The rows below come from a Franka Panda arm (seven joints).
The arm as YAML. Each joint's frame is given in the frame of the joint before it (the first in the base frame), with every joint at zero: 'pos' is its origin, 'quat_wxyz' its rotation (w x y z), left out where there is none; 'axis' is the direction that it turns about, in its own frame. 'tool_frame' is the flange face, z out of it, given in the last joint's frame.
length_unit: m
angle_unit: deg
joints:
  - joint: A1
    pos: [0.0, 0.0, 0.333]
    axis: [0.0, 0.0, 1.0]
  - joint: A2
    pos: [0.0, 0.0, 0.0]
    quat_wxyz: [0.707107, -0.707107, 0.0, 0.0]
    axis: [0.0, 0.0, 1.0]
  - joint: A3
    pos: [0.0, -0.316, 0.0]
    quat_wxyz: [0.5, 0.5, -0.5, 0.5]
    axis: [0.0, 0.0, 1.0]
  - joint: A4
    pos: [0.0, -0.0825, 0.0]
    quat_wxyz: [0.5, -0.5, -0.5, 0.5]
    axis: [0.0, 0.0, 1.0]
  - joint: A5
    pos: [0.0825, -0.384, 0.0]
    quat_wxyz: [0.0, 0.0, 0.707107, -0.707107]
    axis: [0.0, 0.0, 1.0]
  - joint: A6
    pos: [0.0, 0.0, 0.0]
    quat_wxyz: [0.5, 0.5, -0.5, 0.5]
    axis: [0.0, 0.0, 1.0]
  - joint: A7
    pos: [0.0, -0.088, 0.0]
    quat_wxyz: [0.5, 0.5, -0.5, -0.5]
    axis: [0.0, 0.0, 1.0]
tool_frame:
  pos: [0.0, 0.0, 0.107]
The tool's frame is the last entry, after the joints.
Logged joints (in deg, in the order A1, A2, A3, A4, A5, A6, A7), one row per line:
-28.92, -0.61, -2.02, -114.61, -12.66, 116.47, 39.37
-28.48, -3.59, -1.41, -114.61, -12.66, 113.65, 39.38
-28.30, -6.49, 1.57, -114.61, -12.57, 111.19, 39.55
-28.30, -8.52, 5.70, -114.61, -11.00, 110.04, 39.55
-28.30, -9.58, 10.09, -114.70, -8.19, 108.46, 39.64
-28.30, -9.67, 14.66, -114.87, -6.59, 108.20, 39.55
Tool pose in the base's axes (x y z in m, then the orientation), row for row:
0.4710, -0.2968, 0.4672, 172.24, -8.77, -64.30
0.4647, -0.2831, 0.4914, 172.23, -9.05, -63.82
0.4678, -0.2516, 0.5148, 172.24, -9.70, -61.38
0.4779, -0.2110, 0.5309, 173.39, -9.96, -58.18
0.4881, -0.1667, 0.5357, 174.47, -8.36, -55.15
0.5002, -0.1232, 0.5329, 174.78, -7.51, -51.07
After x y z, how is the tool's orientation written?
As angles about the fixed x, y, z axes (roll, pitch, yaw), in degrees.
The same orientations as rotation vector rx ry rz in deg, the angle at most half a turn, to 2 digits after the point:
142.37, -90.52, 4.86
142.61, -89.87, 5.27
144.21, -86.72, 6.45
147.45, -83.01, 8.13
151.37, -79.73, 7.26
154.91, -74.58, 6.80

